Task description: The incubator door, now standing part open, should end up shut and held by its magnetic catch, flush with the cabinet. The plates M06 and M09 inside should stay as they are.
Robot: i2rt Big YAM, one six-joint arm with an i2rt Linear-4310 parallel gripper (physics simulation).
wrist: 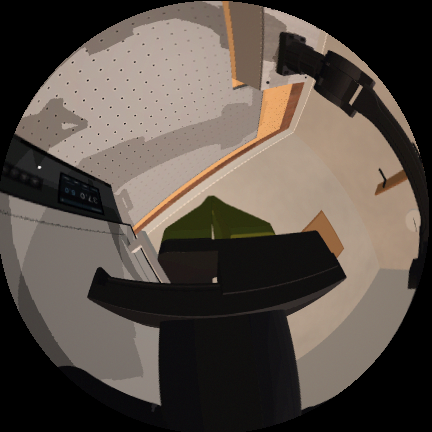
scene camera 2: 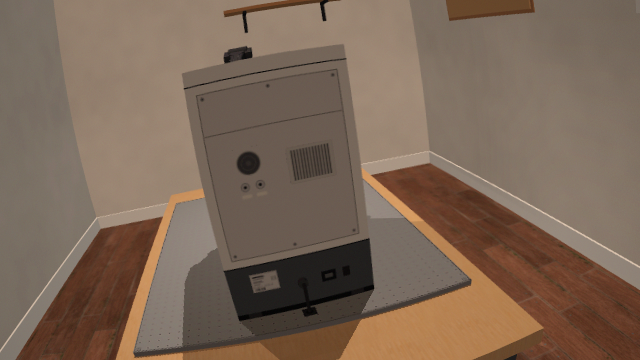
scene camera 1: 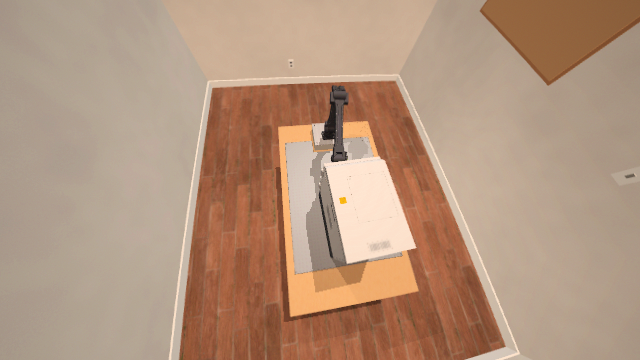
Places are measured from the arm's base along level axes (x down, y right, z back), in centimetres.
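Pixels of known places: gripper, fingertip midpoint: (wrist: 210,201); arm's base, link origin: (wrist: 288,53) (scene camera 1: 328,135).
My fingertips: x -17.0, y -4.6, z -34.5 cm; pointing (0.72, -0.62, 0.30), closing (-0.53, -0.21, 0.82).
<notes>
Ahead of a thing's pixels: the offset from my fingertips to its top centre. "spot": to the spot under its first point. Level surfaces: height alone.
The incubator cabinet {dx -31.0, dy +7.1, dz -39.9 cm} (scene camera 1: 370,200) (scene camera 2: 280,200) stands upright, its back facing scene camera 2. Its door {spot: dx +0.1, dy +5.9, dz -15.4 cm} (wrist: 75,285) shows from outside as a broad grey panel at the left of the wrist view, with a pale handle {spot: dx +1.3, dy -5.8, dz -11.4 cm} (wrist: 152,252) near its edge. The door's front is hidden in both scene views, and I cannot tell whether it is flush or latched. My gripper (wrist: 210,201) is shut and empty, its green fingertips beside the door's handle edge; I cannot tell whether they touch it. In scene camera 1, the fingers are hidden. Plates M06 and M09 do not show.
A dark control panel {spot: dx +16.8, dy +0.8, dz -17.2 cm} (wrist: 80,192) reads 37.0 beside the door. The perforated grey board {dx +24.0 cm} (scene camera 1: 300,215) (scene camera 2: 420,255) (wrist: 165,65) lies on the wooden table {dx +25.3 cm} (scene camera 1: 305,300) (scene camera 2: 435,330). The arm's dark links (scene camera 1: 338,122) rise in front of the cabinet. A wall shelf (scene camera 2: 280,7) hangs behind.
</notes>
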